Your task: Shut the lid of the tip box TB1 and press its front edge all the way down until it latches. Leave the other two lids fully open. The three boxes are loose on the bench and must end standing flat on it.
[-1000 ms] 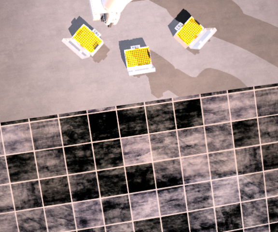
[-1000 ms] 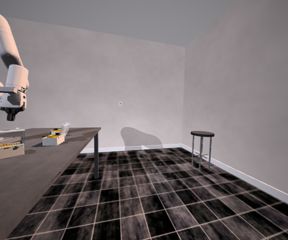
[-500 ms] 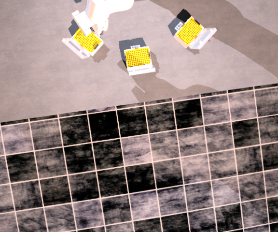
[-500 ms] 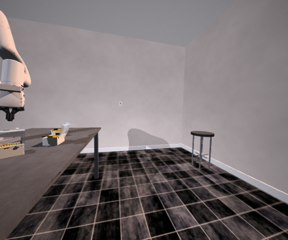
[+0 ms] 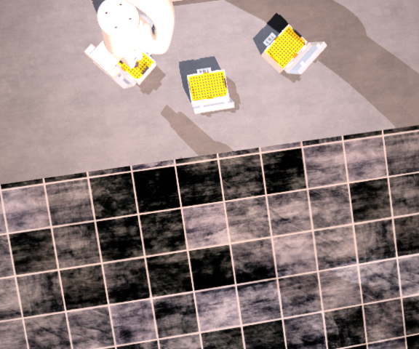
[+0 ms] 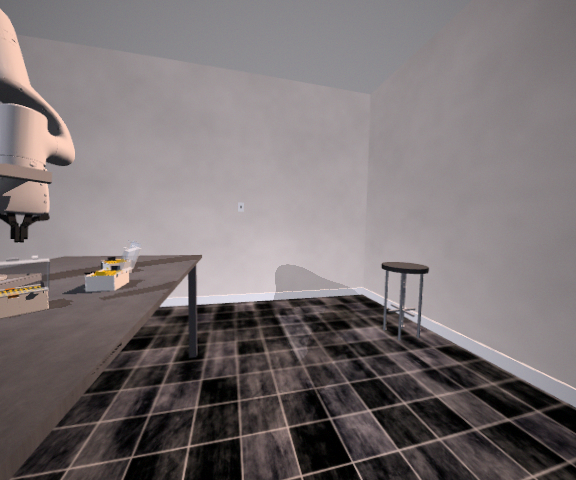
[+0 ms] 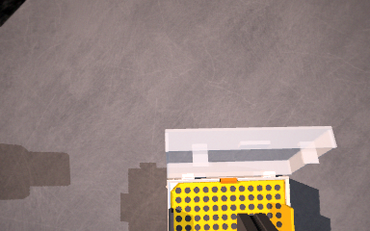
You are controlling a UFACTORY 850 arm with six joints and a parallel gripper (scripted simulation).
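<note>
The clear lid lies 100 mm below my hand and 40 mm to the right of it. From my hand the other things lie so: white tag reading TB1: 200 mm below, 60 mm to the left, 60 mm behind; then box: 140 mm below, 20 mm behind.
</note>
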